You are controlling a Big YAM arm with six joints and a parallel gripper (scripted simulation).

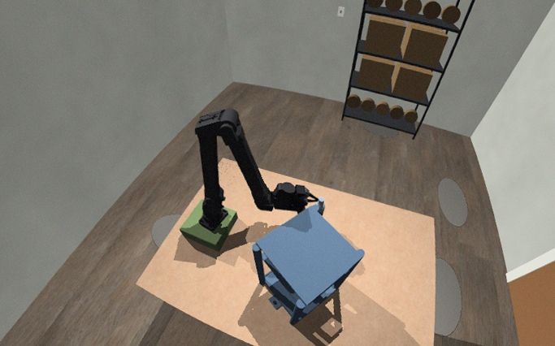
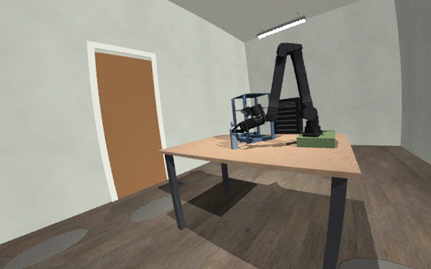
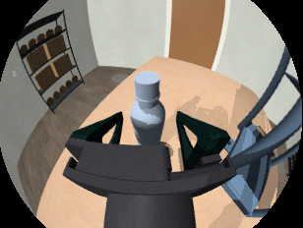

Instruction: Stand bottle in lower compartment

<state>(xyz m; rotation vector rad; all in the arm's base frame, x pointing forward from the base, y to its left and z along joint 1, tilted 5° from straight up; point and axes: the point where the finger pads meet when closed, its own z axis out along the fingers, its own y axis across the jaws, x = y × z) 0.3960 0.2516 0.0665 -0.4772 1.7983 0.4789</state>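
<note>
The bottle is 10 mm below my hand. Also, from my hand: blue shelving unit: 70 mm ahead, 310 mm to the right, 60 mm above.
</note>
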